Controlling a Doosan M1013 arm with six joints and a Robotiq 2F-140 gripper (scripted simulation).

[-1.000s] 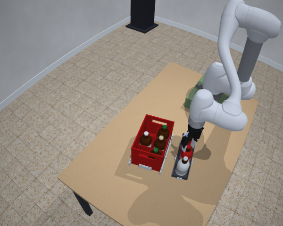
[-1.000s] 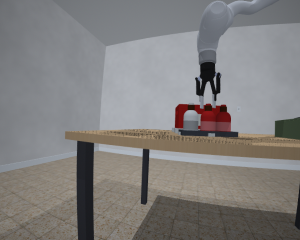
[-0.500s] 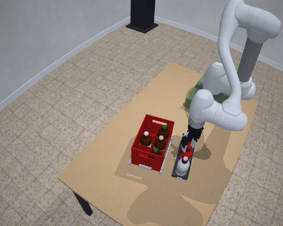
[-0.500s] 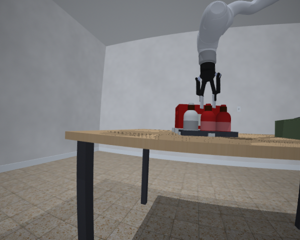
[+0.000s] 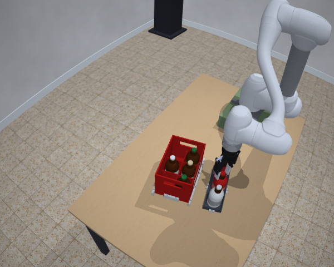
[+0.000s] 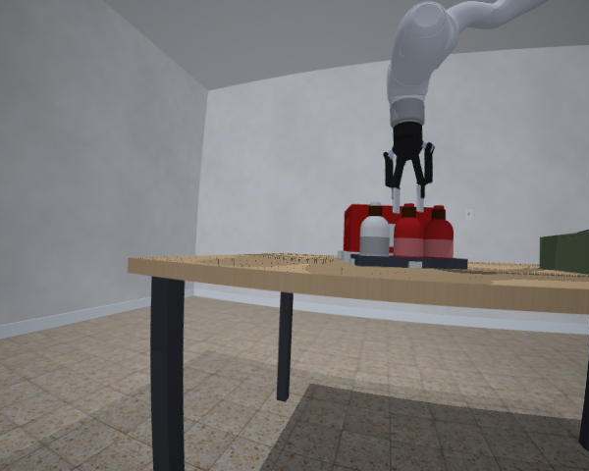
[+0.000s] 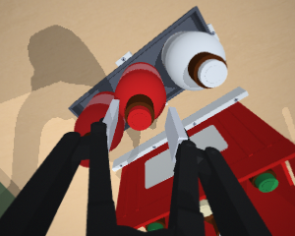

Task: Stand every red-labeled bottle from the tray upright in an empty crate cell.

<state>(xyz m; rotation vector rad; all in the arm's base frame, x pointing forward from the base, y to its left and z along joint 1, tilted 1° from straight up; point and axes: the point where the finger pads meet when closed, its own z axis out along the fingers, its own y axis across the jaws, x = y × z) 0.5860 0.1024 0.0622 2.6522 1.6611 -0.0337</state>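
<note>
Right now my hand is 90 mm above the grey-labeled bottle, 80 mm short of it and 30 mm to the right of it. Round my hand: red crate (210 mm to the right, 90 mm below, 60 mm ahead).
</note>
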